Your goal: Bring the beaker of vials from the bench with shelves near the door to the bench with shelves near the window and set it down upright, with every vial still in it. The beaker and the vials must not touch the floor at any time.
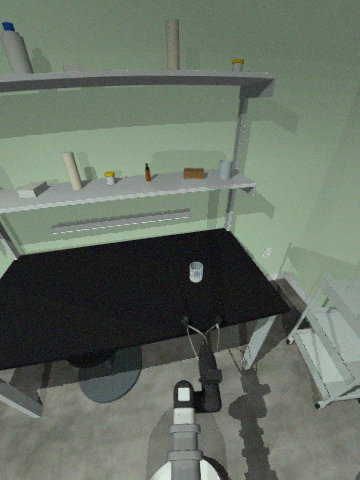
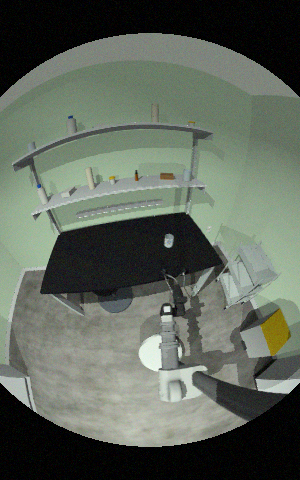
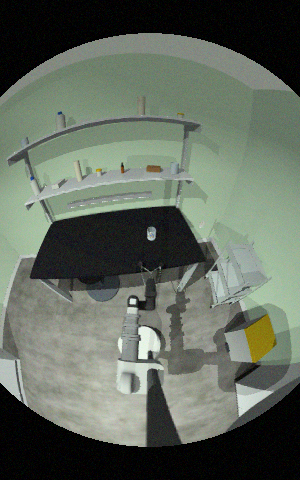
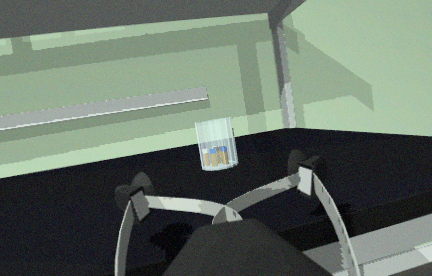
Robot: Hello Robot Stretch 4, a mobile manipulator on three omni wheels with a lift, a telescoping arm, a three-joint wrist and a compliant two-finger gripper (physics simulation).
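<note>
The clear beaker (image 1: pixel 196 272) (image 2: pixel 169 240) (image 3: pixel 151 233) (image 4: pixel 216 144) stands upright on the black bench top (image 1: pixel 115 290) (image 2: pixel 115 260) (image 3: pixel 105 245) (image 4: pixel 65 210), right of its middle. Several small vials with amber bodies and blue or white caps (image 4: pixel 215 156) stand inside it at the bottom. My gripper (image 1: pixel 202 320) (image 2: pixel 173 273) (image 3: pixel 150 268) (image 4: pixel 220 177) is open, with nothing between its fingertips. It is at the bench's front edge, short of the beaker and apart from it.
Two shelves (image 1: pixel 150 189) (image 1: pixel 135 79) with bottles, jars and a brown block run above the bench. A stool base (image 1: pixel 111 375) stands under it. A white cart (image 1: pixel 320 345) is to the right. A yellow and grey box (image 2: pixel 275 332) (image 3: pixel 260 337) stands further right on the floor.
</note>
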